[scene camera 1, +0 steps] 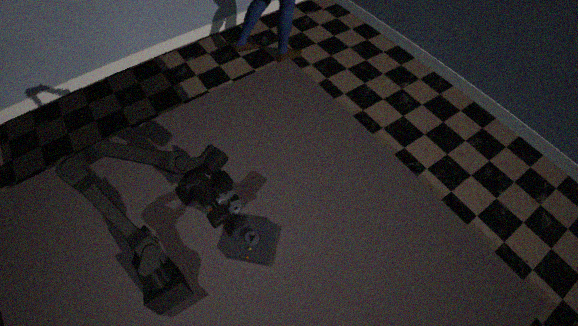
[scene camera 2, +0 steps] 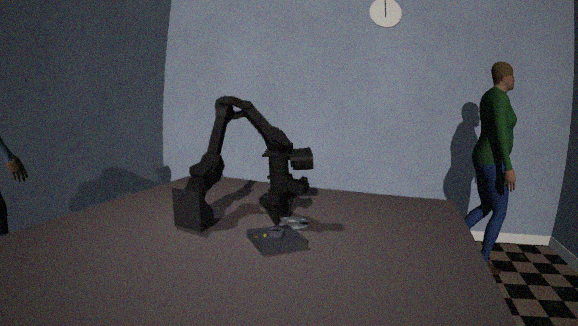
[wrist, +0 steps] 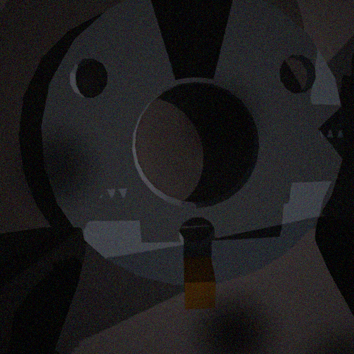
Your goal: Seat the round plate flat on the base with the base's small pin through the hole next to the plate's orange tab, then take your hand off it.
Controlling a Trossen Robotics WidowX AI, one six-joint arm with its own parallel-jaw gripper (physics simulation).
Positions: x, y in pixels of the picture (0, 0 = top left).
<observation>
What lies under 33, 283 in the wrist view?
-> My gripper.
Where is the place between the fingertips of my gripper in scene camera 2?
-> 282, 221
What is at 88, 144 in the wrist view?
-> A round grey plate.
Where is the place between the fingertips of my gripper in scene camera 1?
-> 215, 210
</observation>
